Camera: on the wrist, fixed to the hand. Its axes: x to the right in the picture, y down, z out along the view.
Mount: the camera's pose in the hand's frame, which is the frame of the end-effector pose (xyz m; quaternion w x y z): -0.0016 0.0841 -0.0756 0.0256 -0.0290 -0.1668 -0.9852
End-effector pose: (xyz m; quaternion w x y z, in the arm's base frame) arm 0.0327 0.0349 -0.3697 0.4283 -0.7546 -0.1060 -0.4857
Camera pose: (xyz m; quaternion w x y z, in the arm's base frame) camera 0.0318 -0.0727 -0.4045 0.5071 0.0083 0.8035 0.3116
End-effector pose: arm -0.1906 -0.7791 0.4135 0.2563 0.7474 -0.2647 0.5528
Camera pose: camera -0.3003 -0.7891 0.4390 0.5287 0.3647 0.6708 -0.3707
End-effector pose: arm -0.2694 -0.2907 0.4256 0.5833 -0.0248 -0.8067 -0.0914
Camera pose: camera -0.1858 -0.2213 0.4569 0.2104 -0.7620 0.1397 0.5963
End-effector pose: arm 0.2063 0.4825 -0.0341 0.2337 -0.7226 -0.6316 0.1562
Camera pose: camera 0.3161 0.4625 -0.0156 0.0336 0.6230 -0.7716 -0.1240
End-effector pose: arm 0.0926 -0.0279 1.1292 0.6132 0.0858 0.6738 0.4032
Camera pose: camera -0.0066 -0.0065 1.1791 0.5278 -0.6122 -0.0122 -0.5886
